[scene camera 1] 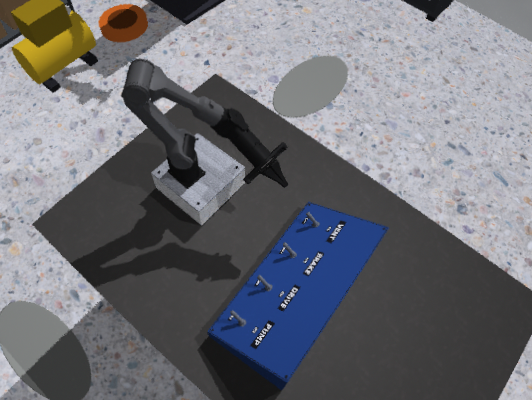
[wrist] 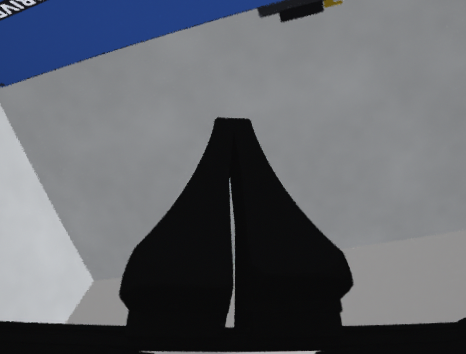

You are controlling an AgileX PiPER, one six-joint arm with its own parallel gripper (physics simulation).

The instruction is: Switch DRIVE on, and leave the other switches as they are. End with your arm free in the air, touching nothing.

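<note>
A blue switch panel (scene camera 1: pixel 320 300) (wrist: pixel 100 30) lies on the dark mat. The DRIVE lever (scene camera 1: pixel 265 283) leans toward the arm's side, away from its black DRIVE label (scene camera 1: pixel 289 298). The PUMP lever (scene camera 1: pixel 238 318), BRAKE lever (scene camera 1: pixel 289 250) and VENT lever (scene camera 1: pixel 312 219) lean the same way. Small marks by the levers are too blurred to read. In the wrist view, part of the DRIVE label (wrist: pixel 20 7) shows at the top left; the levers do not show there. My gripper (scene camera 1: pixel 285 184) (wrist: pixel 231 136) is shut and empty, in the air between the arm's base and the panel's VENT end, touching nothing.
The arm stands on a pale block (scene camera 1: pixel 217 160) on the dark mat (scene camera 1: pixel 425 310). Grey discs (scene camera 1: pixel 310 86) (scene camera 1: pixel 30 345) lie at the mat's far side and at the lower left. A yellow cylinder (scene camera 1: pixel 55 52) and an orange ring (scene camera 1: pixel 107 32) are at the upper left.
</note>
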